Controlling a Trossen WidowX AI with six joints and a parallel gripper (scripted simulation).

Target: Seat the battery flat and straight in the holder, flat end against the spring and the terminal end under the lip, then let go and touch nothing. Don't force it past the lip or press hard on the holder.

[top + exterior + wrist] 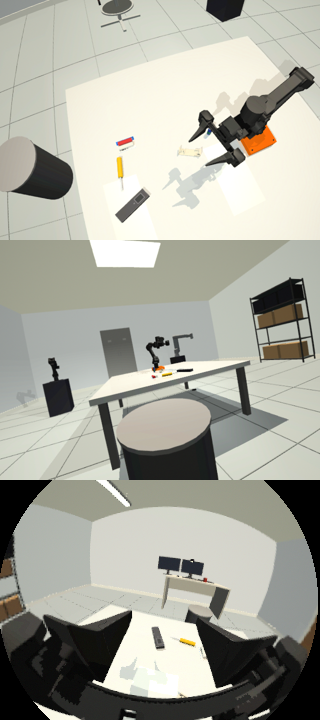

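Right now my gripper tip is 290 mm above the battery, 200 mm past it and 110 mm to the left of it. Round my gripper tip: dark remote-like slab (310 mm below, 270 mm ahead, 20 mm to the right); yellow screwdriver (310 mm below, 250 mm ahead, 160 mm to the right).
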